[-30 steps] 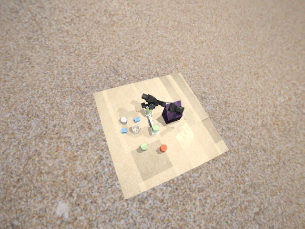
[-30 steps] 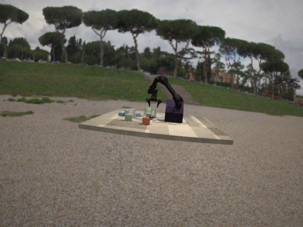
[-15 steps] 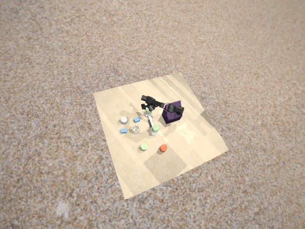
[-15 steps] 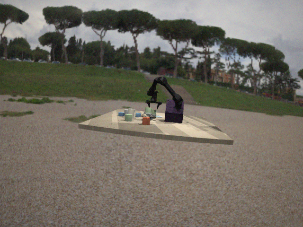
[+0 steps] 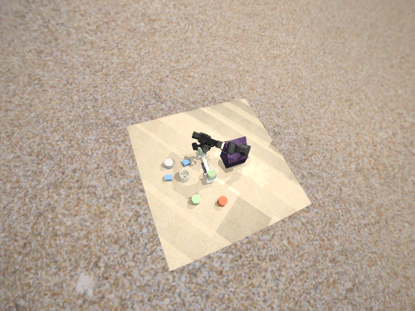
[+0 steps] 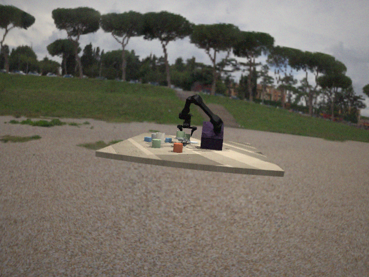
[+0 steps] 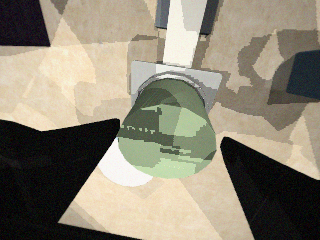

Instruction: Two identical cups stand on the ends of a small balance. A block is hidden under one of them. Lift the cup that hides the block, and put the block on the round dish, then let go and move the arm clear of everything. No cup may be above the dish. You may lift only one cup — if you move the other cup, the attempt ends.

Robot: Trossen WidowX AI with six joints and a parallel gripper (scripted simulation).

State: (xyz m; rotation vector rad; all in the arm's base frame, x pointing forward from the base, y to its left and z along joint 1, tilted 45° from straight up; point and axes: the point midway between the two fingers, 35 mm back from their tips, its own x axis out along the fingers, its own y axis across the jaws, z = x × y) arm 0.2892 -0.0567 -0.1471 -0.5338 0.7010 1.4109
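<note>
Right now my gripper tip is 2 cm short of the balance beam, 14 cm to the right of it and 3 cm above it. Round my gripper tip: orange cylinder (3 cm ahead, 46 cm to the left, 3 cm below).
</note>
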